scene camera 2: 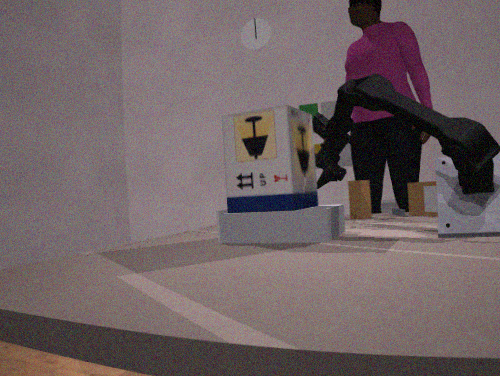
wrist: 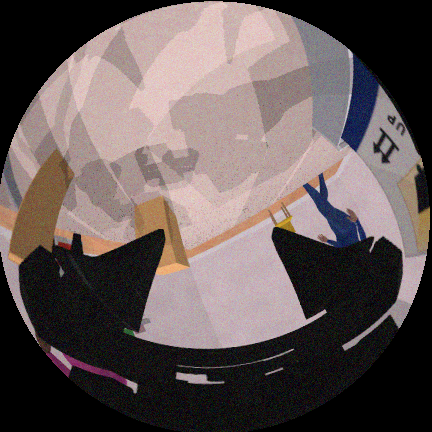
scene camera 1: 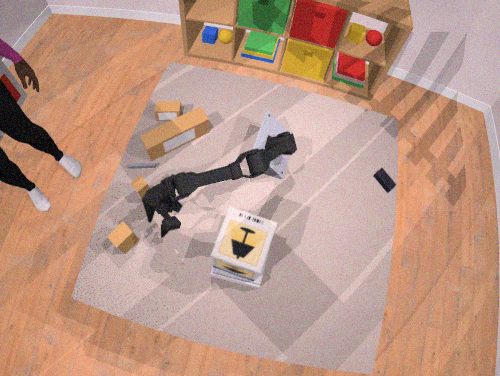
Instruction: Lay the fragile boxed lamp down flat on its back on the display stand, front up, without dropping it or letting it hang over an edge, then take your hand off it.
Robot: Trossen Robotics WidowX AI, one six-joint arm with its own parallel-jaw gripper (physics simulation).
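Frame: origin at the arm's base, x right, y ahead, z up, level; metres.
Where they show: gripper, between the fingertips: (wrist: 219, 233) (scene camera 1: 155, 229); arm's base, origin of its link: (scene camera 2: 476, 181) (scene camera 1: 270, 145).
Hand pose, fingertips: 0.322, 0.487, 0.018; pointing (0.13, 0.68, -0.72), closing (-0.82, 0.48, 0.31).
Observation:
Each offset is from my fingertips to the top centre of the thing, as dx, dy, dz.
The boxed lamp {-0.328, -0.022, +0.180} (scene camera 1: 243, 245) (scene camera 2: 272, 172) (wrist: 407, 150) is a white box with yellow lamp pictures on its top and sides and a blue band along its bottom. It rests on the low grey display stand (scene camera 2: 275, 227) (wrist: 327, 75) and looks level. In scene camera 2 the lamp pictures show the wide shade lowest, and the arrows beside "UP" point left. No overhang shows there; the far edges are hidden. My gripper (scene camera 1: 156, 227) (scene camera 2: 320, 151) (wrist: 219, 233) is open and empty, held to the left of the box in scene camera 1, apart from it, its fingers pointing away from the arm's base.
A long cardboard box {+0.099, -0.449, -0.014} (scene camera 1: 175, 135), a smaller one {+0.189, -0.566, -0.044} (scene camera 1: 167, 110), a cube {+0.134, +0.065, -0.004} (scene camera 1: 123, 237) and another block {+0.134, -0.152, +0.006} (scene camera 1: 140, 185) lie at the mat's left. A grey rod {+0.204, -0.273, -0.102} (scene camera 1: 142, 165) and a dark block {-0.890, -0.542, -0.089} (scene camera 1: 384, 180) lie on the mat. A person (scene camera 2: 382, 70) stands beyond it.

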